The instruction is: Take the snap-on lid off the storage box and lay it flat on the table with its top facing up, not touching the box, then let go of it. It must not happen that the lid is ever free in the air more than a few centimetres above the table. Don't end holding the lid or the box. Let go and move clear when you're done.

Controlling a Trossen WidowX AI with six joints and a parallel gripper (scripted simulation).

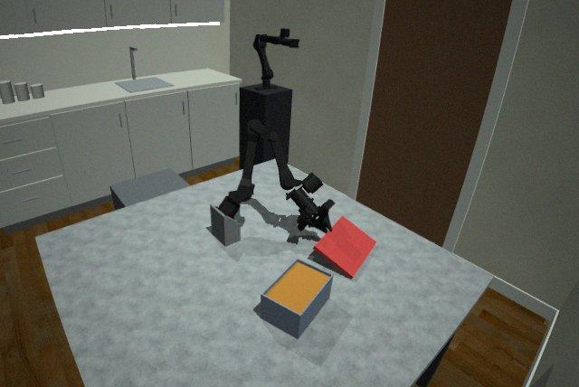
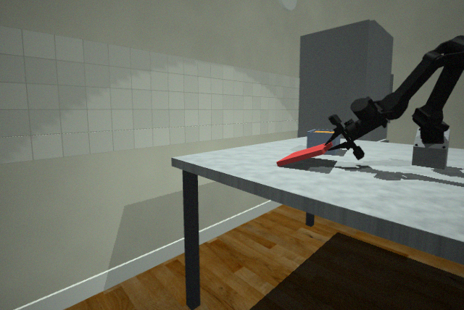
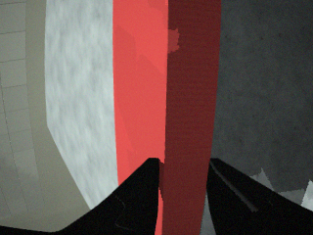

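The red lid lies 10 cm ahead of my hand, 2 cm to the left of it and 5 cm below it. The rest, counted from my hand: storage box 15 cm ahead, 32 cm to the right, 4 cm below.
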